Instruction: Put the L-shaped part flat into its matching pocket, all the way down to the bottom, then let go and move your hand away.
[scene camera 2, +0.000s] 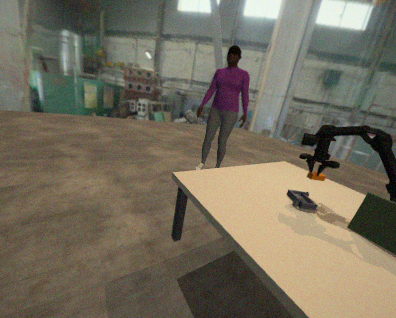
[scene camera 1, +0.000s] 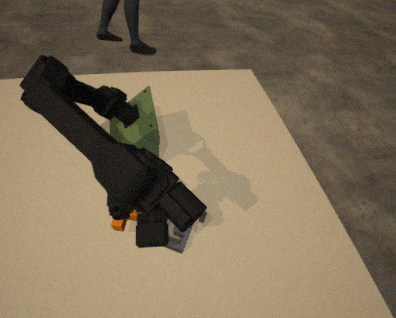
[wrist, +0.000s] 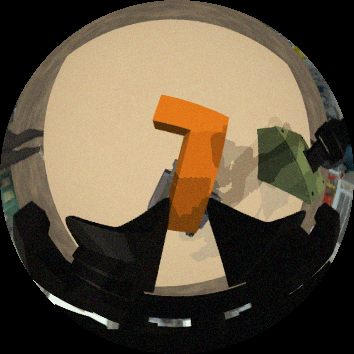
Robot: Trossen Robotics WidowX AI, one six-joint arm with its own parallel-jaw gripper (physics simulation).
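Frame: origin at the arm's base, x right, y ahead, z up, level; centimetres.
Where they show: gripper, between the fingertips: (scene camera 2: 313, 174) (scene camera 1: 151, 212) (wrist: 188, 202); arm's base, origin of its link: (scene camera 1: 131, 116) (wrist: 310, 160).
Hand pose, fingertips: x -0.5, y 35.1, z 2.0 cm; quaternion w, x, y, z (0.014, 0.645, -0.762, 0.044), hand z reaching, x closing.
Things, the pixels of their top centre, and the offset from my fingertips. Level surfaces: height alone.
- orange L-shaped part, centre of its top: (wrist: 180, 171) (scene camera 1: 138, 215) (scene camera 2: 315, 172) dx +3.0, dy +0.4, dz +0.8 cm
- grey-blue pocket block, centre of its top: (wrist: 186, 207) (scene camera 1: 177, 220) (scene camera 2: 303, 195) dx -7.2, dy -0.9, dz -11.1 cm
- table, height of its surface: dz -15.9 cm
The orange L-shaped part (scene camera 1: 118, 224) (scene camera 2: 316, 176) (wrist: 197, 150) is held near the end of its long leg between the fingertips of my gripper (scene camera 2: 317, 171) (wrist: 188, 202), which is shut on it. The short leg points up and left in the wrist view. The grey-blue pocket block (scene camera 1: 181, 242) (scene camera 2: 302, 200) (wrist: 159, 191) stands on the table. The part hangs above the table, clear of the block in the second scene view. In the wrist view the part covers most of the block, so its pocket is hidden there; in the first scene view my arm covers much of it.
A green wedge-shaped mount (scene camera 1: 150, 112) (scene camera 2: 376, 220) (wrist: 280, 160) stands on the table (scene camera 1: 280, 240) (scene camera 2: 240, 200) (wrist: 110, 90) at the arm's base. A person (scene camera 2: 230, 90) stands on the floor beyond the table. Shadows of the arm fall beside the block.
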